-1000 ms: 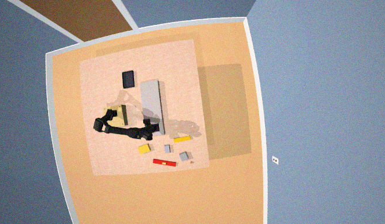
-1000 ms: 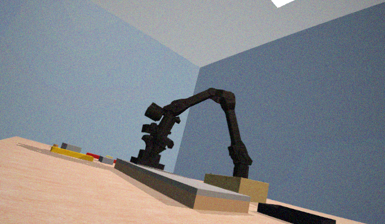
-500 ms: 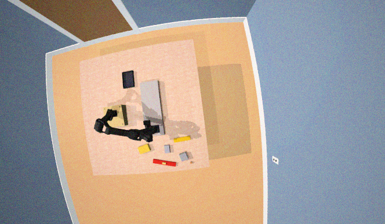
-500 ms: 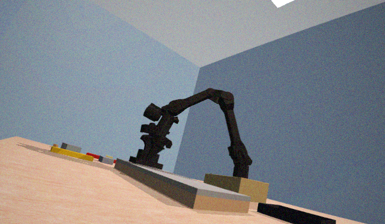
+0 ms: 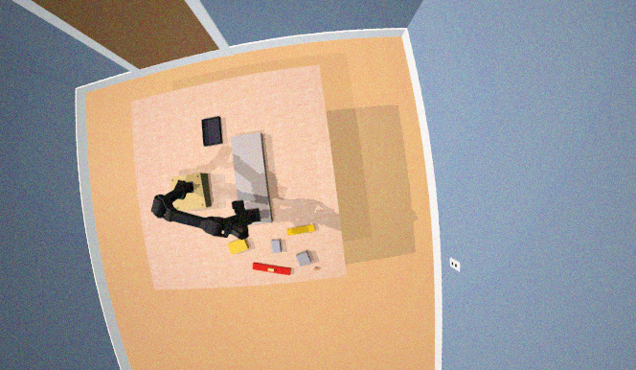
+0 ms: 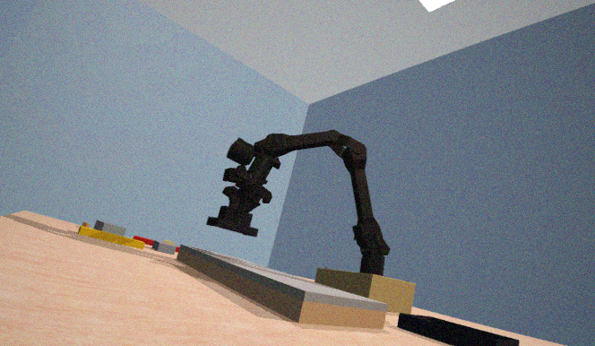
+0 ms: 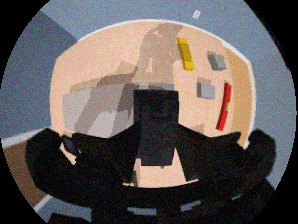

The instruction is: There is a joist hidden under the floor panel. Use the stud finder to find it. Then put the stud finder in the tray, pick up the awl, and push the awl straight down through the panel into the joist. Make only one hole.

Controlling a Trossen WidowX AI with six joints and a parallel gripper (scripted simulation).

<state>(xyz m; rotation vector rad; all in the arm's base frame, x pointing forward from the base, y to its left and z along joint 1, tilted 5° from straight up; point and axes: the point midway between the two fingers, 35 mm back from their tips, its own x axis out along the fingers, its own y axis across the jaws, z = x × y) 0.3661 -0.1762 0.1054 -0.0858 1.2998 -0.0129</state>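
The dark tray is 510 mm to the left of my gripper tip, 240 mm behind it and 120 mm below it. The rest, counted from my gripper tip: green light: 30 mm above, 20 mm ahead; then awl: 160 mm behind, 130 mm below, 60 mm to the right; then stud finder: 20 mm above, 10 mm ahead.
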